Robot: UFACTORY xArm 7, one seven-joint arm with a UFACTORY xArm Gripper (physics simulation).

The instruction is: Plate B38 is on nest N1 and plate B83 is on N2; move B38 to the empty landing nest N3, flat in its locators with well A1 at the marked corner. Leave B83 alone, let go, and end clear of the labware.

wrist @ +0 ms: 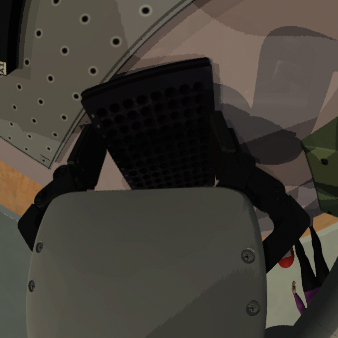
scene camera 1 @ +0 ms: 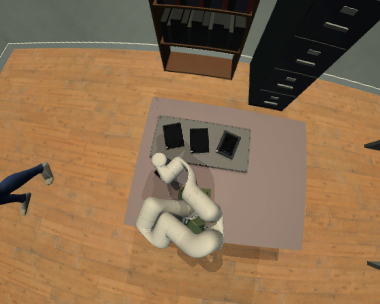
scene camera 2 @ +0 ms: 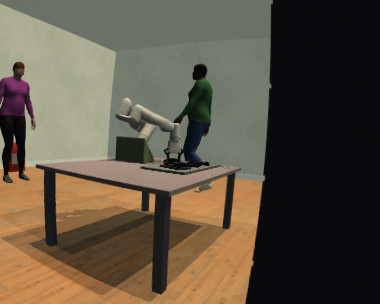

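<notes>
My gripper [wrist: 152,130] [scene camera 2: 173,157] is open and stands low at the front left corner of the grey perforated deck mat [scene camera 1: 237,163] [wrist: 50,100]. In the wrist view a black well plate [wrist: 151,100] lies between the spread fingers, on the table top just off the mat's edge. The fingers stand beside its long sides. I cannot tell which plate it is. On the mat a black rectangle [scene camera 1: 173,135] sits at the left and another [scene camera 1: 199,140] in the middle. A framed, empty nest [scene camera 1: 228,145] sits at the right. An "A1" label [wrist: 3,68] shows at a black corner.
The pink table [scene camera 1: 273,181] [scene camera 2: 128,178] carries the mat and the arm's green base [scene camera 1: 205,191] [scene camera 2: 131,149]. A person in a green top [scene camera 2: 199,102] walks behind the table. A bookshelf [scene camera 1: 164,57] and a black filing cabinet [scene camera 1: 279,60] stand beyond it.
</notes>
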